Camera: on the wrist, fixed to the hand. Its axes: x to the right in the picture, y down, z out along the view.
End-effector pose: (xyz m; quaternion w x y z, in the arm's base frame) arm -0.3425 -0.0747 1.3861 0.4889 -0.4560 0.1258 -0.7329
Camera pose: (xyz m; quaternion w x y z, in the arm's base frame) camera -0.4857 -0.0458 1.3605 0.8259 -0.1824 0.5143 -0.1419
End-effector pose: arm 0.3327 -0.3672 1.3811 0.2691 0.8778 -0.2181 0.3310
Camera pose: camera 0.3087 -0.2246 1.4138 0.0091 0.3672 -0.8017 0.4715
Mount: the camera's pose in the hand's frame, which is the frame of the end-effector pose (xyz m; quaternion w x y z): -0.0228 -0.0842 -0.1199 0.6557 -0.0717 0.0786 0.7475
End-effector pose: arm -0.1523 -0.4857 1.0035 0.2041 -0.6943 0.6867 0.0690
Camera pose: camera -0.0928 -0.5122 1.1367 0.0215 -0.0380 -0.9803 -0.1925
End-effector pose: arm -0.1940 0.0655 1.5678 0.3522 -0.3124 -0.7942 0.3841
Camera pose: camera -0.1045 0.0519 1.6852 0.0162 0.8540 0.2871 -0.4336
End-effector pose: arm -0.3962 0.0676 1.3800 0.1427 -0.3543 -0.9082 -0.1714
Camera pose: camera -0.4218 -0.0535 1.4616 0.2677 -0.9079 -0.3071 -0.0987
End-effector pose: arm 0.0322 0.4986 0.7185 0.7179 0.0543 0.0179 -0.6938
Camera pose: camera -0.0467 0.5310 0.5972 0.9918 0.0520 0.0773 0.0873
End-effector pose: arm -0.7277 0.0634 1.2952 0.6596 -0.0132 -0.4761 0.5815
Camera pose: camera -0.5841 0.0827 1.2638 0.0343 -0.4575 -0.2921 0.8391
